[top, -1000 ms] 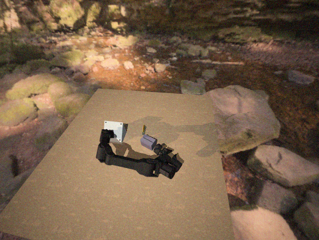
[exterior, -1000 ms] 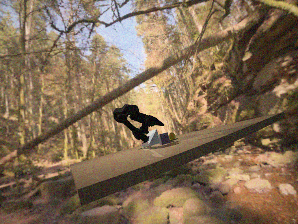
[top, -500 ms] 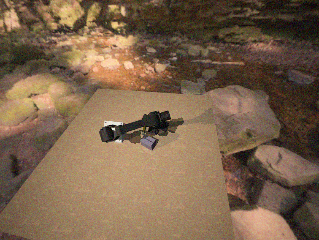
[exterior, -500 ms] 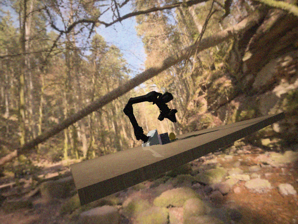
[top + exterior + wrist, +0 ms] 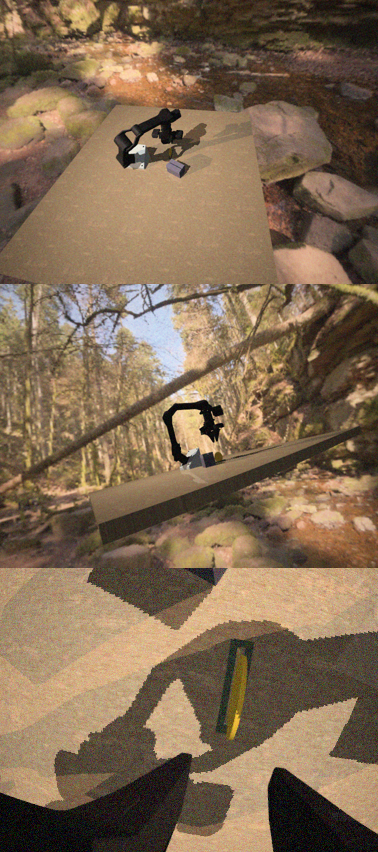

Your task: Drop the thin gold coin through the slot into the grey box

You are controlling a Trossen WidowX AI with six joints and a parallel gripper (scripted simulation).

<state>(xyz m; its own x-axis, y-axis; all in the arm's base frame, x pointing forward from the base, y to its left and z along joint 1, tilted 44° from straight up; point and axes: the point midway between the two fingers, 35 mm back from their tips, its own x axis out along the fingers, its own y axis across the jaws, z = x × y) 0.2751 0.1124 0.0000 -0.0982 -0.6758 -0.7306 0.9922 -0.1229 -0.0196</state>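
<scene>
Right now the gold coin is 100 mm below my gripper tip and 10 mm behind it.
</scene>
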